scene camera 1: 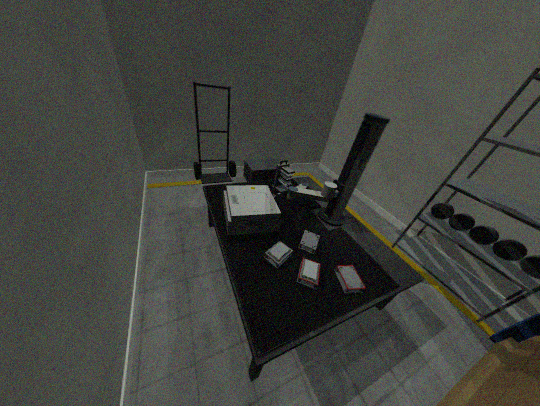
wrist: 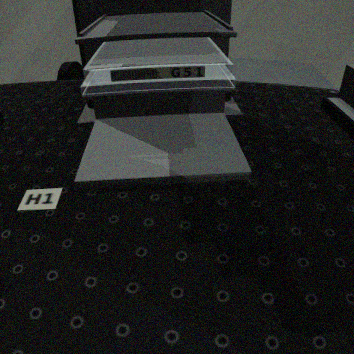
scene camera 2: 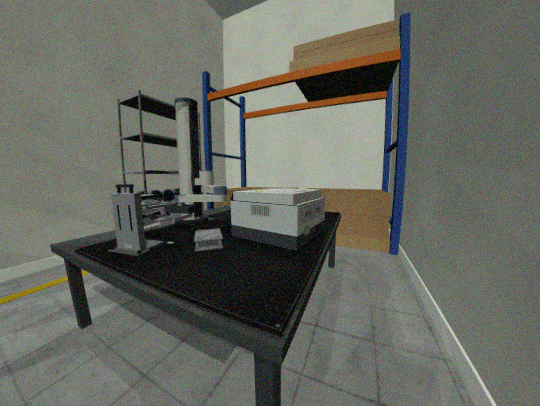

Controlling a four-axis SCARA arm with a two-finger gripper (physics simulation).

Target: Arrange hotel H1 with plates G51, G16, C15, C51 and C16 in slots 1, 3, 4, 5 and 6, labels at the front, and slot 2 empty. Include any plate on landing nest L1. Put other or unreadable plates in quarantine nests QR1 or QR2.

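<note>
Hotel H1 stands at the table's far end, its front towards the wrist camera. In the wrist view, a clear plate with front label G51 sits low in the hotel, above its pale base. A shelf shows higher up. The H1 tag lies in front. Other plates show in the hotel in scene camera 1, labels too small to read. My gripper is open and empty in front of the hotel, with fingers at the wrist view's side edges. Two red-edged nests stand near the table's front.
A large white and dark instrument stands on the table. Two grey nests stand between it and the red-edged ones. The arm's column rises beside them. A hand truck is behind.
</note>
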